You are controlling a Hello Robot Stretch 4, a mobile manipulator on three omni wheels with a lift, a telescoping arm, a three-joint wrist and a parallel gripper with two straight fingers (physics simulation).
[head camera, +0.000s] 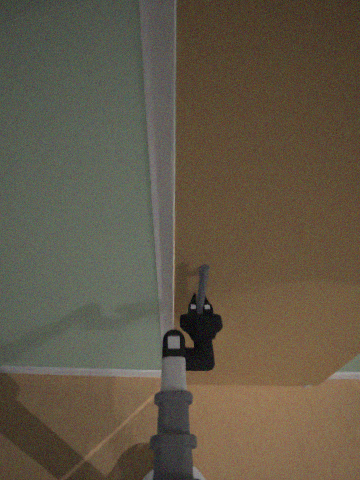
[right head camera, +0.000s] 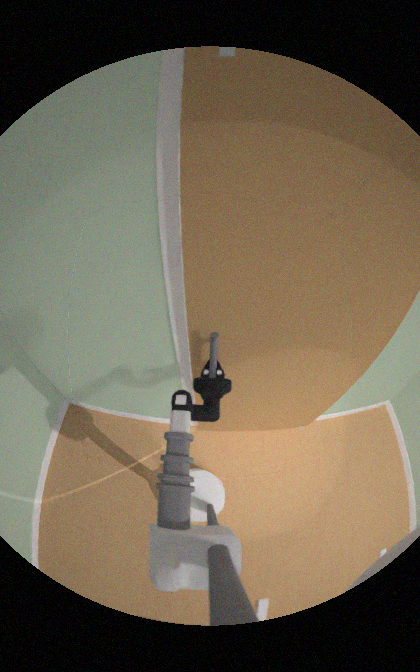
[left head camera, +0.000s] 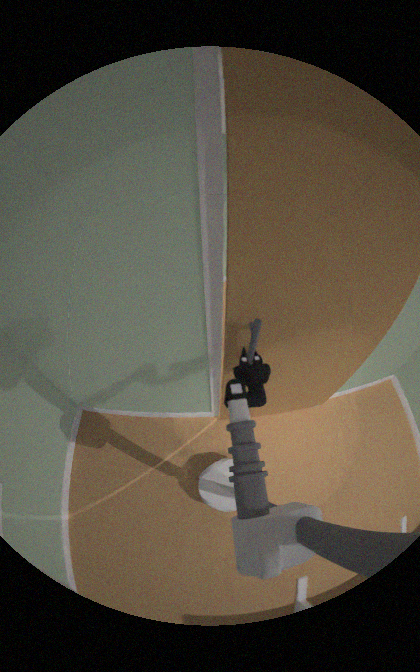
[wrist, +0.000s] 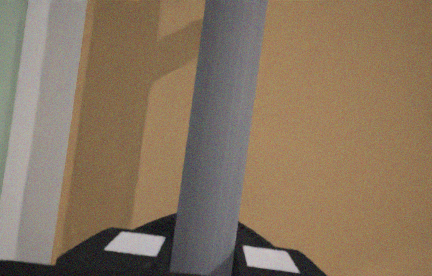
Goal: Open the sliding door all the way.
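Places are measured from the robot's base along level axes (x left, y ahead, z down), in metres.
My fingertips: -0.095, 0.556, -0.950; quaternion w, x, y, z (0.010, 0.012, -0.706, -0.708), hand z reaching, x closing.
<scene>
Behind a point stands the place of what it marks, as x, y, z.
The sliding door [head camera: 270, 175] {-0.236, 0.550, -1.404} [left head camera: 310, 215] [right head camera: 290, 240] [wrist: 345, 125] {-0.174, 0.553, -1.029} is a large orange-brown panel on the right of the views. Its left edge stands beside the pale door frame [head camera: 162, 125] {0.028, 0.603, -1.500} [left head camera: 212, 200] [right head camera: 170, 200] [wrist: 42, 135] {0.040, 0.604, -0.995}. A grey vertical bar handle [head camera: 203, 280] {-0.091, 0.486, -1.104} [left head camera: 255, 335] [right head camera: 214, 347] [wrist: 220, 115] {-0.093, 0.486, -1.018} stands off the door near that edge. My gripper [head camera: 200, 306] [left head camera: 251, 358] [right head camera: 213, 371] [wrist: 204, 233] {-0.095, 0.556, -0.950} is shut on the handle, with one finger on each side of the bar. The handle's lower end is hidden by the gripper.
A green wall [head camera: 75, 175] {0.274, 0.624, -1.375} [left head camera: 125, 250] [right head camera: 110, 250] [wrist: 7, 90] {0.081, 0.618, -1.027} lies left of the frame. A white skirting strip [head camera: 80, 371] {0.641, 0.623, -0.044} [left head camera: 145, 413] runs along its foot. Wooden floor [head camera: 275, 430] {-0.617, 0.315, 0.027} [left head camera: 150, 540] [right head camera: 320, 490] lies below. The robot's round white base part [left head camera: 215, 485] [right head camera: 210, 495] shows under the arm.
</scene>
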